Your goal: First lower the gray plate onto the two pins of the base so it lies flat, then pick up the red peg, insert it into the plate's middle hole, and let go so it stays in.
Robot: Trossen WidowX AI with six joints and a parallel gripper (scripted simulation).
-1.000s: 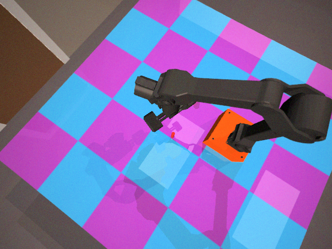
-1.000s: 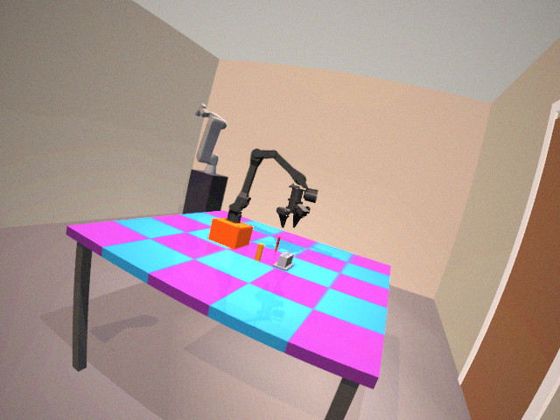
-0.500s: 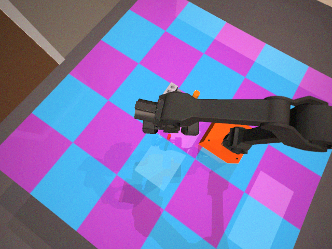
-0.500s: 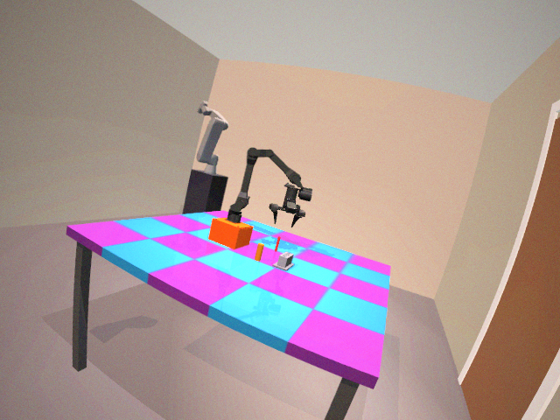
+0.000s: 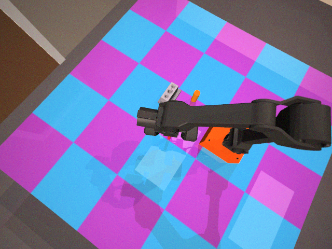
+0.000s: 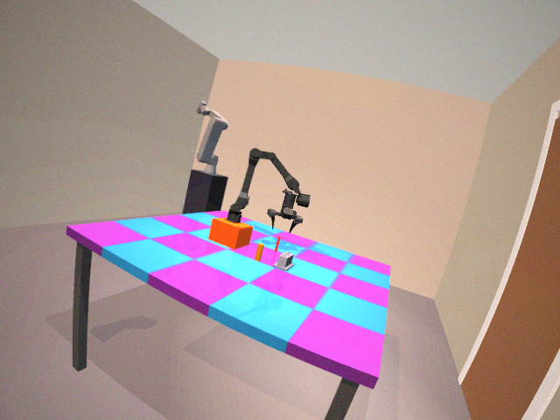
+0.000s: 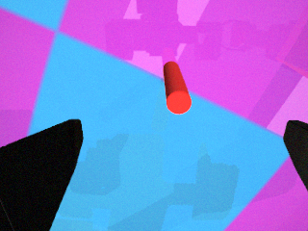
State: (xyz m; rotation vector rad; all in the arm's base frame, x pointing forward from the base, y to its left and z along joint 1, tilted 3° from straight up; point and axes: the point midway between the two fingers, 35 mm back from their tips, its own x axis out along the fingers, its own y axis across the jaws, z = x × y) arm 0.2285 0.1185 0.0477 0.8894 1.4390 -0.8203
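Right now the red peg is 7 cm below my gripper tip. Also, from my gripper tip: gray plate (12 cm ahead, 18 cm to the right, 7 cm below); orange cylinder (1 cm ahead, 24 cm to the right, 7 cm below); base (12 cm ahead, 18 cm to the right, 10 cm below).
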